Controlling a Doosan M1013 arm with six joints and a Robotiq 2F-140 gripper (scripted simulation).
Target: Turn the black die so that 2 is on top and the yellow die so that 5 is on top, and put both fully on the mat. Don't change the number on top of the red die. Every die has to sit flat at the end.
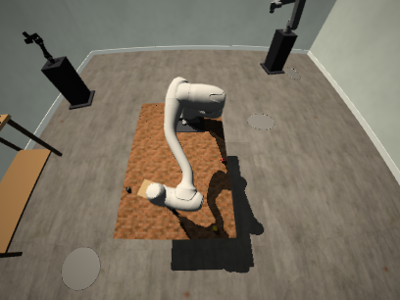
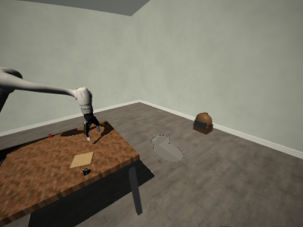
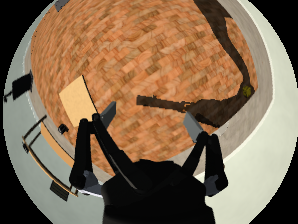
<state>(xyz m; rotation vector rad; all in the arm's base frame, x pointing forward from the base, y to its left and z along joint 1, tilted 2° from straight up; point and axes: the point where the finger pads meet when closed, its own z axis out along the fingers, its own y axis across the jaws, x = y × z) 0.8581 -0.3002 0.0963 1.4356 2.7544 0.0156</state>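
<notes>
The red die lies 500 mm to the left of my hand, 300 mm behind it and 60 mm below it. The rest, counted from my hand: black die 330 mm to the right, 200 mm behind, 60 mm below; yellow die 300 mm to the left, 220 mm ahead, 60 mm below; tan mat 170 mm behind, 160 mm to the right, 70 mm below.
</notes>
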